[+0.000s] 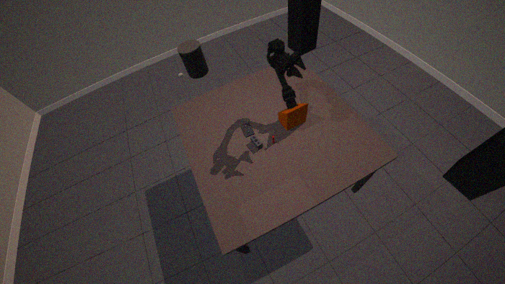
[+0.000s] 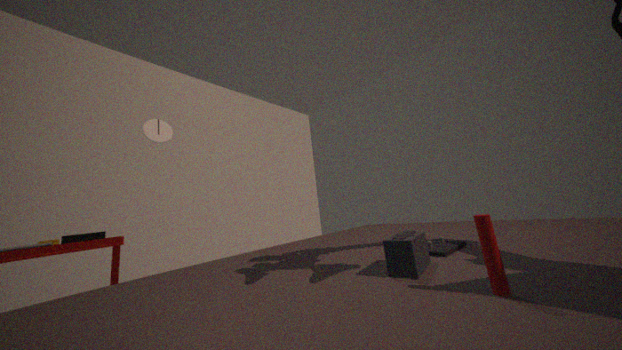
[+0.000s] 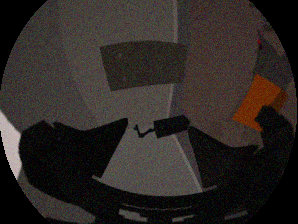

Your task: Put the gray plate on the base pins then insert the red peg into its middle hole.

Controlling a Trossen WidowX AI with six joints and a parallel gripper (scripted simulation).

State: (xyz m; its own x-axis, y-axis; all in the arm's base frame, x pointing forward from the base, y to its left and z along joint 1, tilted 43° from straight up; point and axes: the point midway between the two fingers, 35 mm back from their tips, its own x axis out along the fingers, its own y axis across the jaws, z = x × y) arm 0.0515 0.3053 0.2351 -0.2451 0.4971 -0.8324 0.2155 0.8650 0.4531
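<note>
Now: the gray plate 340 mm ahead of my gripper tip, 50 mm to the right of it and 460 mm below it. Round my gripper tip: red peg (240 mm ahead, 10 mm to the left, 460 mm below); dark flat base (330 mm ahead, 210 mm to the right, 490 mm below).
</note>
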